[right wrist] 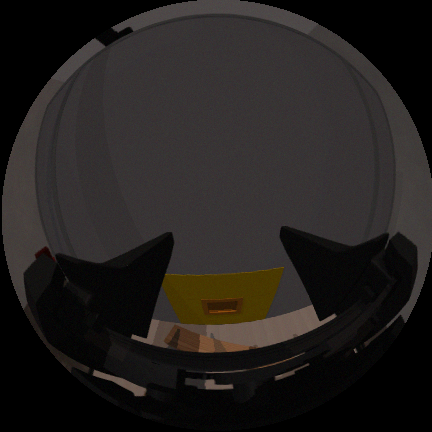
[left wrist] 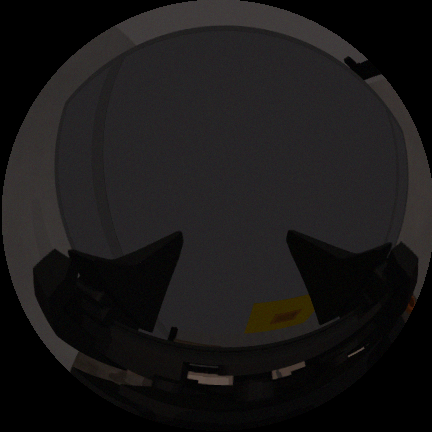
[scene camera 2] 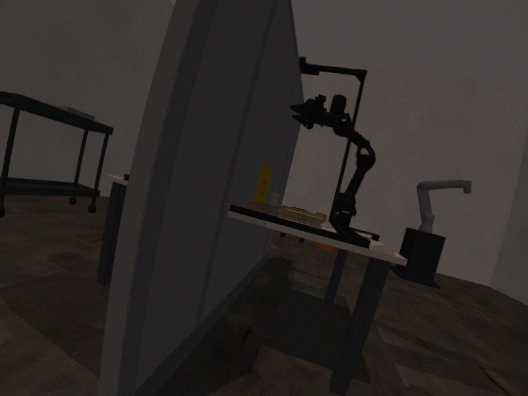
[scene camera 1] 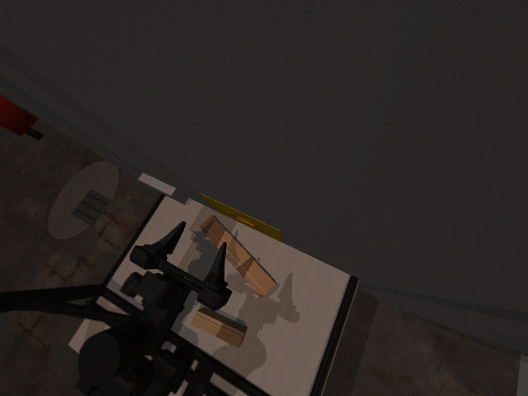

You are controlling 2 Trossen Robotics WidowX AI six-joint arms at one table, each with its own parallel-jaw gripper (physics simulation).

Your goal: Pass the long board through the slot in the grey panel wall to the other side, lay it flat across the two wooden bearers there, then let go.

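Pixels of known places: left gripper, between the fingertips: (left wrist: 235, 236) (scene camera 2: 291, 111); right gripper, between the fingertips: (right wrist: 227, 234) (scene camera 1: 204, 231); left arm's base, origin of its link: (scene camera 2: 341, 225); right arm's base, origin of its link: (scene camera 1: 182, 359).
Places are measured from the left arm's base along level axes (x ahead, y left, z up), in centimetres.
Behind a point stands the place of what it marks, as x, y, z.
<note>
The grey panel wall (scene camera 1: 300, 125) {48.3, 13.6, 59.9} (scene camera 2: 240, 150) {43.3, 40.5, 19.0} (left wrist: 225, 150) {43.3, 18.7, 52.2} (right wrist: 225, 150) {48.2, 0.7, 40.2} has a yellow plate (scene camera 2: 269, 175) {43.1, -6.8, 16.5} (right wrist: 185, 290) {48.4, -8.0, 15.3} around its slot (left wrist: 285, 316) {44.3, -1.9, 6.2} (right wrist: 222, 306) {46.8, -0.4, 6.2}. In scene camera 1, a longer wooden piece (scene camera 1: 245, 263) {59.7, 4.6, 2.0} lies askew near the wall, with a short wooden block (scene camera 1: 219, 327) {78.0, 6.3, 4.4} apart from it. In scene camera 2, wooden pieces (scene camera 2: 287, 213) {25.7, 15.4, 0.4} lie low on the table. I cannot tell board from bearers for certain. My right gripper (scene camera 1: 204, 233) {56.5, 0.0, 32.4} (right wrist: 227, 234) {56.5, 0.0, 32.4} is open and empty above its table. My left gripper (scene camera 2: 293, 112) {34.3, 18.0, 44.0} (left wrist: 235, 236) {34.3, 18.0, 44.0} is open and empty, high above the wood, facing the wall.
The table (scene camera 1: 310, 295) {59.3, 26.9, -1.9} (scene camera 2: 390, 252) {-12.0, 33.3, -1.9} has dark edge rails. A black camera post (scene camera 2: 352, 117) {3.7, -34.2, 68.4} stands behind the left arm. A cart (scene camera 2: 60, 120) is beyond the wall. A grey robot arm (scene camera 2: 425, 210) stands in the background. A white block (scene camera 1: 157, 184) {49.8, -33.8, 8.1} is near the table's corner.
</note>
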